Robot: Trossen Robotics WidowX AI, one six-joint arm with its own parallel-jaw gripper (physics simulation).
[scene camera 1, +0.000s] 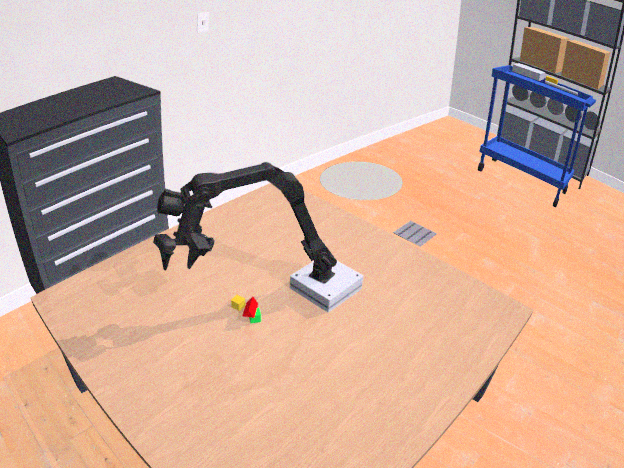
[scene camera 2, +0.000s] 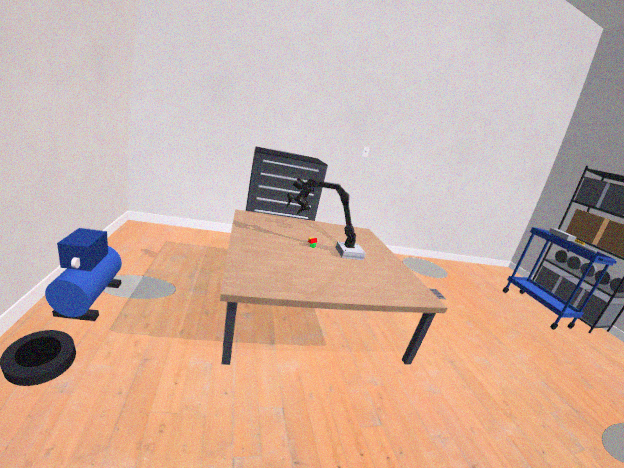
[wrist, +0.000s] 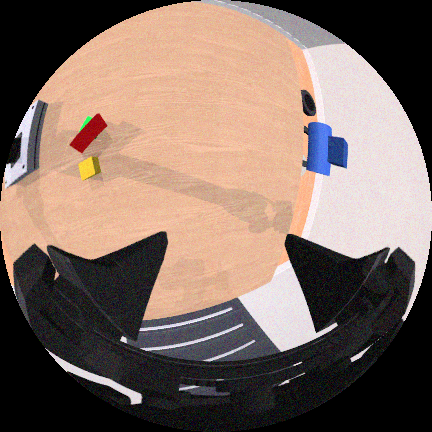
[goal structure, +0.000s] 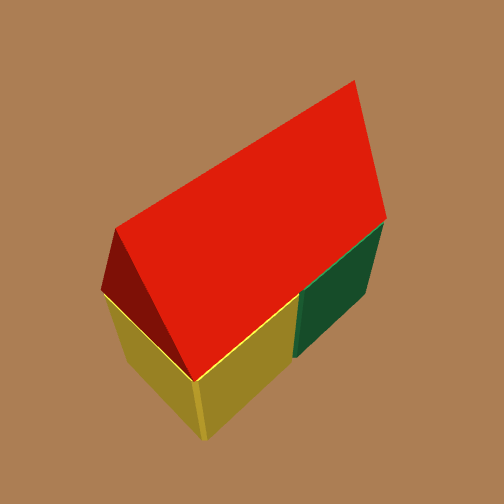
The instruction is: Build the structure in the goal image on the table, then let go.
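Pixels of known places: gripper, fingertip midpoint: [scene camera 1: 176,269] [scene camera 2: 291,210] [wrist: 228,239]; arm's base, origin of the base link: [scene camera 1: 322,275] [scene camera 2: 349,246].
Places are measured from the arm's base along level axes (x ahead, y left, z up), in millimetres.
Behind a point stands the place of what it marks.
Note:
A red block [scene camera 1: 250,307] @[x 270, y -73, z 3 mm] [scene camera 2: 313,240] @[x 259, y -73, z -6 mm] [wrist: 88,133] @[x 264, y -91, z -9 mm], long in the wrist view, rests tilted on or against a green block [scene camera 1: 256,316] @[x 264, y -56, z -29 mm] [scene camera 2: 313,245] @[x 259, y -53, z -37 mm] [wrist: 87,122], which it partly hides. A yellow block [scene camera 1: 238,302] @[x 257, y -135, z -22 mm] [wrist: 89,168] @[x 253, y -150, z -23 mm] sits on the table [scene camera 1: 312,382] @[x 358, y 219, z -55 mm] [scene camera 2: 282,277] @[x 585, y 368, z -56 mm] [wrist: 200,100] @[x 476, y -49, z -55 mm] close beside them, apart from the green block; in scene camera 2 it is mostly hidden. My gripper [scene camera 1: 177,268] @[x 414, y -228, z 150 mm] [scene camera 2: 294,207] @[x 414, y -228, z 150 mm] [wrist: 228,239] @[x 414, y -228, z 150 mm] is open and empty. It hangs high above the table, well away from the blocks, on the drawer cabinet's side.
The arm's white base [scene camera 1: 327,284] @[x 28, y 40, z -1 mm] [scene camera 2: 350,250] @[x 27, y 74, z 0 mm] [wrist: 27,142] stands on the table near the blocks. A dark drawer cabinet [scene camera 1: 95,151] [scene camera 2: 282,176] [wrist: 195,330] stands beyond the table edge. A blue cart [scene camera 1: 526,163] [scene camera 2: 546,297] and a blue compressor [scene camera 2: 83,282] [wrist: 319,149] stand on the floor.

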